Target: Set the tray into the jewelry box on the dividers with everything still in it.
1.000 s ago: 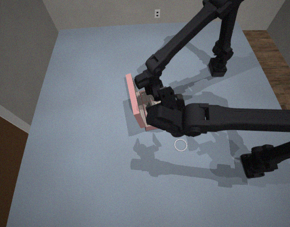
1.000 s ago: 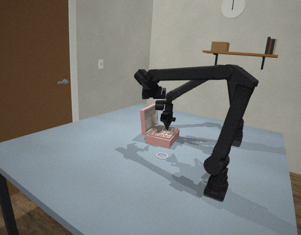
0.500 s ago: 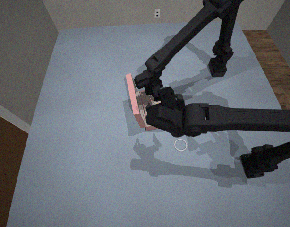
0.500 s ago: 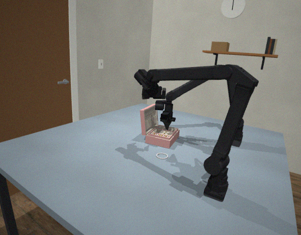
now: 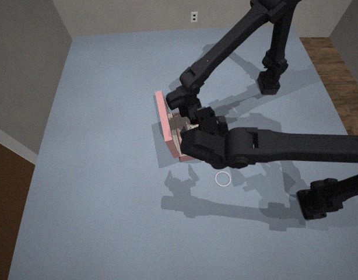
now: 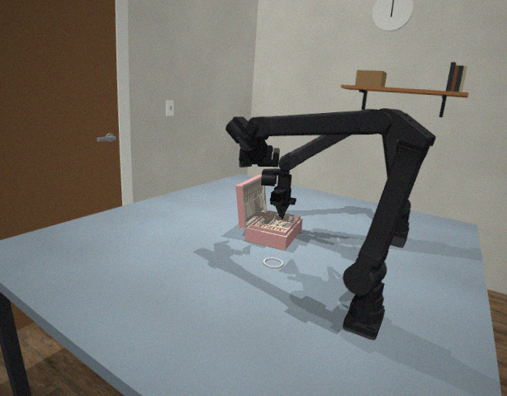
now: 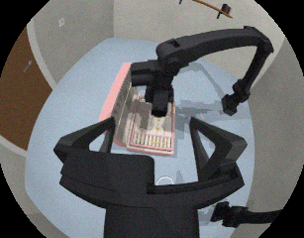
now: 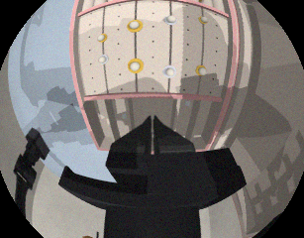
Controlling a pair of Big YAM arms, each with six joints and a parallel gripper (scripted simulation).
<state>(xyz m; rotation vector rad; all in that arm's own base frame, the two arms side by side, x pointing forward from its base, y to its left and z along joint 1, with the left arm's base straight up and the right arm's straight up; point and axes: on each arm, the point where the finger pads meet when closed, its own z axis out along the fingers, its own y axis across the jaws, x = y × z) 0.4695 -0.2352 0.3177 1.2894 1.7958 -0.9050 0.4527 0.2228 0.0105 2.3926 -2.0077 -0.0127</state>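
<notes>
The pink tray is 70 mm to the left of my right hand and 10 mm behind it. Also, from my right hand: pink jewelry box: 70 mm to the left, 60 mm above, 20 mm ahead.
</notes>
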